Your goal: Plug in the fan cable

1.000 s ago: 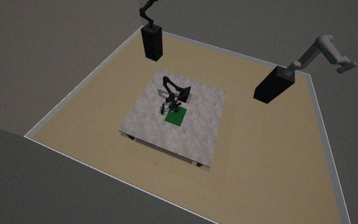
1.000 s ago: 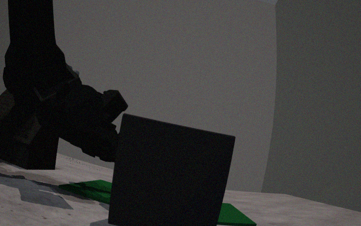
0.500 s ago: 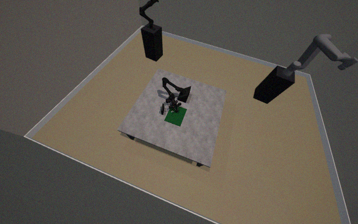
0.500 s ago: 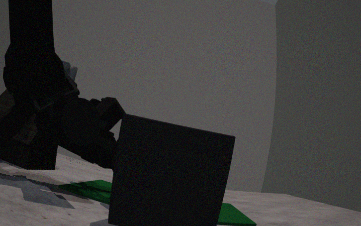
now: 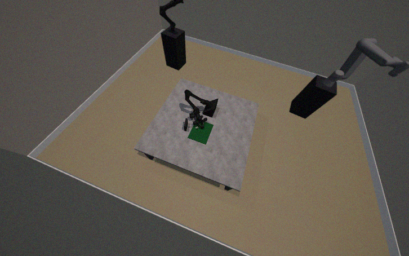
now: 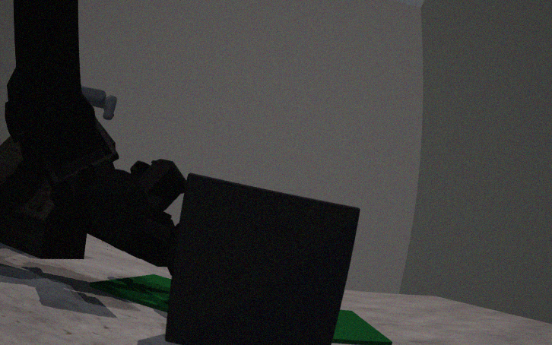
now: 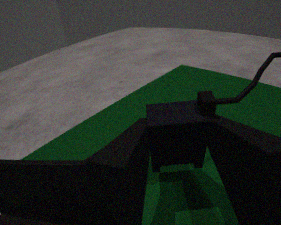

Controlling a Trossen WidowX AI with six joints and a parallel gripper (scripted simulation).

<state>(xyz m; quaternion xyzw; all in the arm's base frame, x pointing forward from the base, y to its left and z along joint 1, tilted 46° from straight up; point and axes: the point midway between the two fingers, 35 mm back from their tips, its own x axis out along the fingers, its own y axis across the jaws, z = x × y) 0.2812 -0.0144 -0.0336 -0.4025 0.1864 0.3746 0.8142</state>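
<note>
My gripper tip is now 60 mm above the green board and 40 mm short of it. From my gripper tip the other things lie so: fan header 70 mm to the right, 50 mm below, 20 mm ahead; then fan 190 mm to the right, 70 mm ahead, 10 mm above; then dark fan plug 10 mm below.
</note>
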